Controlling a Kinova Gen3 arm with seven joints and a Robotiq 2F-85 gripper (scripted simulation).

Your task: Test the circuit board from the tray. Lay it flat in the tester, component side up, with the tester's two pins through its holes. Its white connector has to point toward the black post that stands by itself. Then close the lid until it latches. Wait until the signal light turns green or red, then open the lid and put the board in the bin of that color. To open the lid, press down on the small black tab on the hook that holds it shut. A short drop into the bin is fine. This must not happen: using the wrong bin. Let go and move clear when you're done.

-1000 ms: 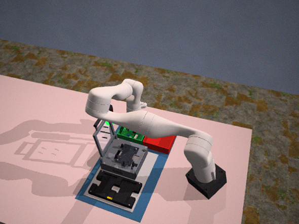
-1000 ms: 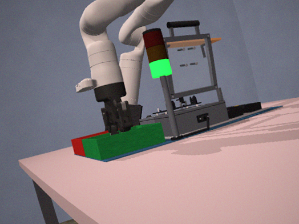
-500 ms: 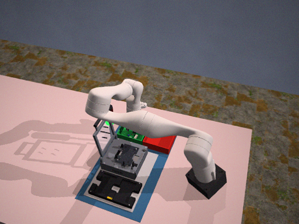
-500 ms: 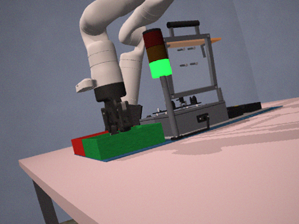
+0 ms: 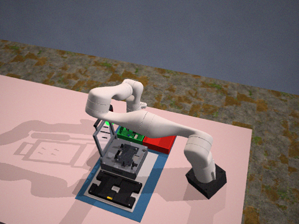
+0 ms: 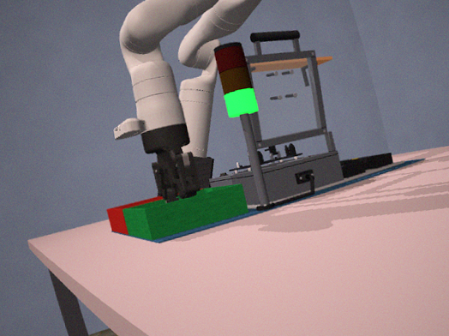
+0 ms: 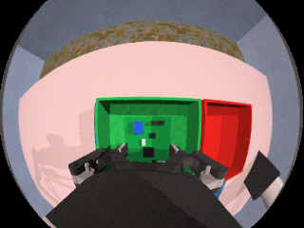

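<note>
Right now my hand is right at the green bin. Also, from my hand: tester lid 18 cm to the left, 17 cm above, 11 cm ahead; green circuit board 1 cm below; red bin 15 cm behind, 3 cm to the left.
</note>
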